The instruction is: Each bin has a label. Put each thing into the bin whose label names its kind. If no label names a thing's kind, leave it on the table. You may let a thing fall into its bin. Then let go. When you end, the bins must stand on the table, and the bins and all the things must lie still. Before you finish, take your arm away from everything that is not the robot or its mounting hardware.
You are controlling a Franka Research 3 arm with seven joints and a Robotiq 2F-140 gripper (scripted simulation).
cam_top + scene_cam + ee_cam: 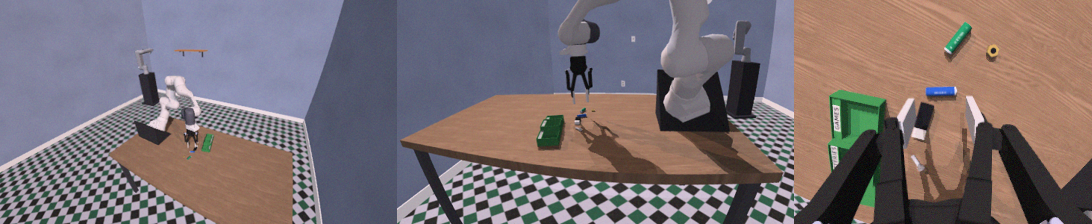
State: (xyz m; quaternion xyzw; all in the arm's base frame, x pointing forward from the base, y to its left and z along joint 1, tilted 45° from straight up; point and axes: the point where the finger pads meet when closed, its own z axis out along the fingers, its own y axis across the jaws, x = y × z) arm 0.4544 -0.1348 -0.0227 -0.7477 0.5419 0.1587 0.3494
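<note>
The blue cylinder lies 100 mm below my hand. Round my hand: green cylinder (100 mm below, 80 mm to the right); then yellow thing (100 mm below, 90 mm to the right, 50 mm behind); then black-and-white block (100 mm below, 70 mm to the left, 10 mm ahead).
</note>
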